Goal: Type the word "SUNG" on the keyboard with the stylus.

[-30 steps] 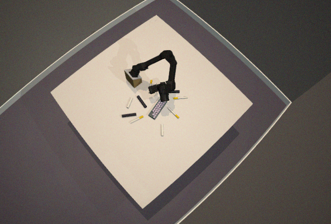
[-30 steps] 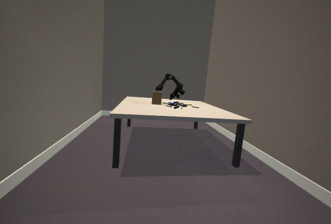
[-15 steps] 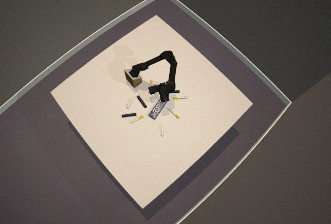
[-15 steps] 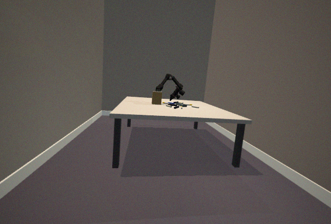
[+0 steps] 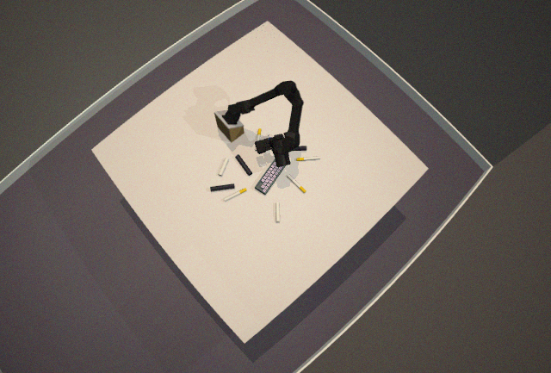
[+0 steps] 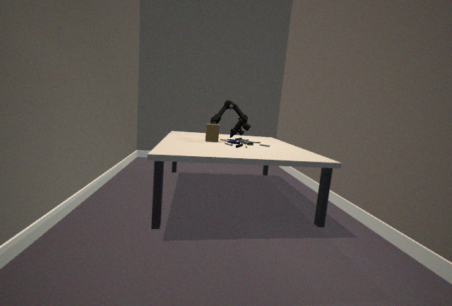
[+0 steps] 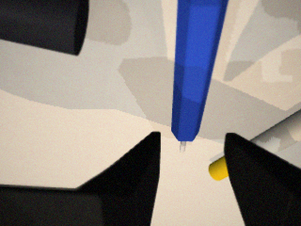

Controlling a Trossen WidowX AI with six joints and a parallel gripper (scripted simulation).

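Now: gripper tip 20 mm past the blue stylus, 20 mm above it and 10 mm to the right of it. Round my gripper tip: S key: 170 mm ahead, 120 mm to the right, 20 mm below.
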